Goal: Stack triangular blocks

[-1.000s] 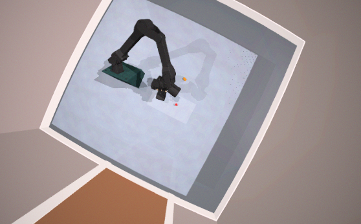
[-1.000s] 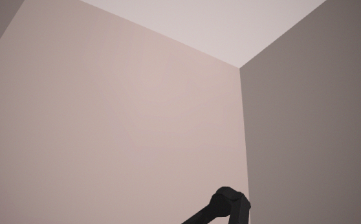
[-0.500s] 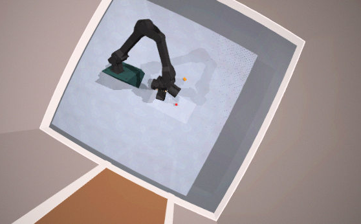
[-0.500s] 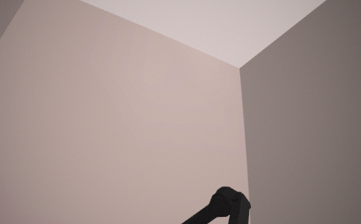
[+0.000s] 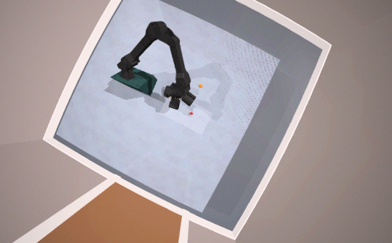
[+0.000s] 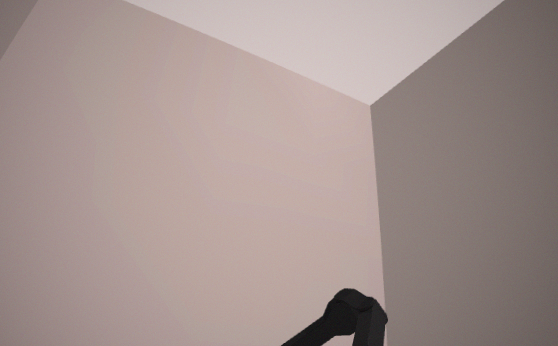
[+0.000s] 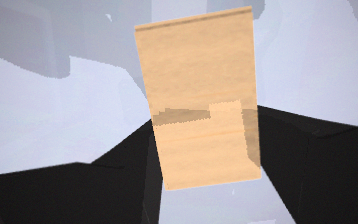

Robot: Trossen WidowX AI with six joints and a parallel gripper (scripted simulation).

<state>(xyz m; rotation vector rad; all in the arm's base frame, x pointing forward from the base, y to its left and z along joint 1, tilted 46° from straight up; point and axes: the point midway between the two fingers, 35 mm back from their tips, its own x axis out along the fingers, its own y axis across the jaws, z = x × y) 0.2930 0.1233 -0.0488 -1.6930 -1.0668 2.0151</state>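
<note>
Right now my gripper tip is 10 mm short of the wooden triangular block and 10 mm below it. Round my gripper tip: small orange marker (100 mm ahead, 150 mm to the left, 30 mm below).
</note>
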